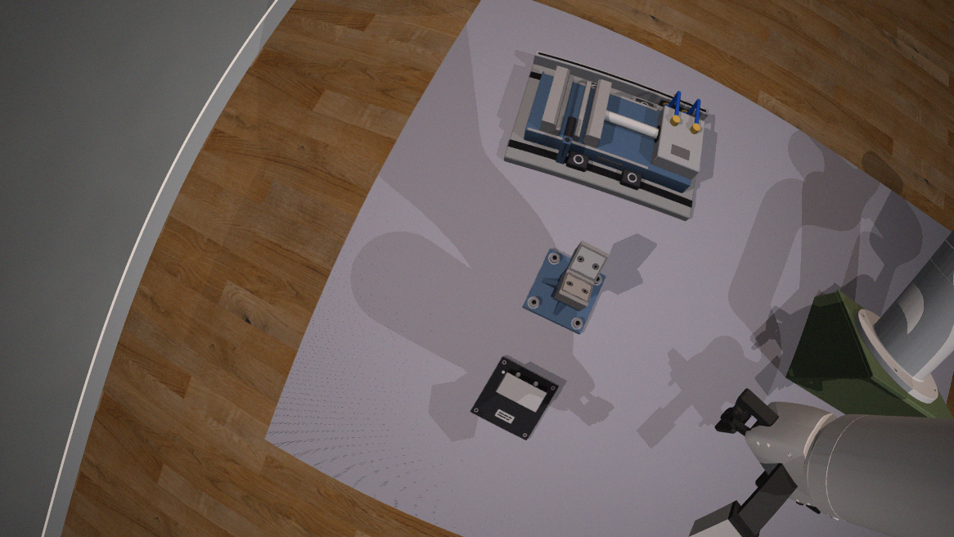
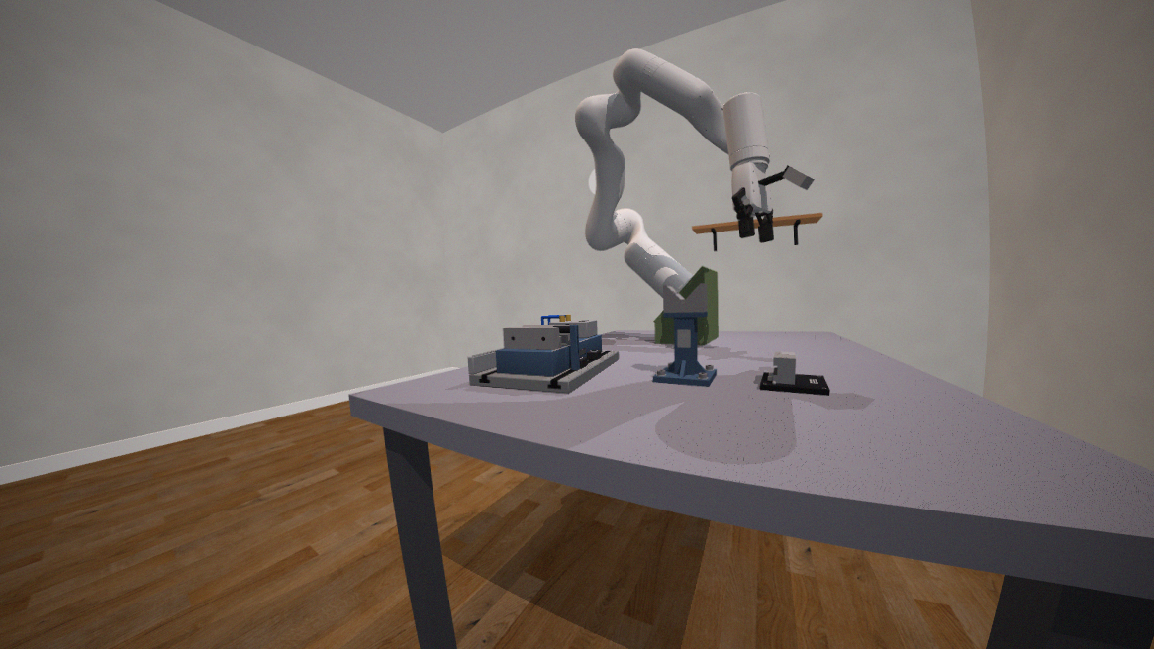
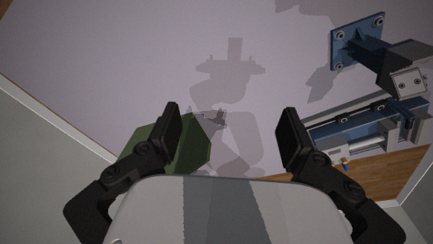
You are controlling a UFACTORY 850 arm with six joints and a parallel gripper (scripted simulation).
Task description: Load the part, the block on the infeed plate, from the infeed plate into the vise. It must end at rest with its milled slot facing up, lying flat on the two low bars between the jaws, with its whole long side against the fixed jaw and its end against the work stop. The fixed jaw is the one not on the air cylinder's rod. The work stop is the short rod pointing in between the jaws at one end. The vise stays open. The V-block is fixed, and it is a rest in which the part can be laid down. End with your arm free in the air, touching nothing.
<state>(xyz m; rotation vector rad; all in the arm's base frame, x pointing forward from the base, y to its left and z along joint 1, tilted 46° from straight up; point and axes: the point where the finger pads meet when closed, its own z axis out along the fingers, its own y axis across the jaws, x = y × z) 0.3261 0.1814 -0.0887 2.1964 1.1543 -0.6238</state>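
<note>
My gripper is now 25 cm above the part, 24 cm short of it and 1 cm to the right of it. Also, from my hand: white cylinder rod 39 cm to the right, 21 cm ahead, 20 cm below; then black infeed plate 27 cm below, 24 cm ahead, 3 cm to the left; then air cylinder 40 cm to the right, 20 cm below, 13 cm ahead.
</note>
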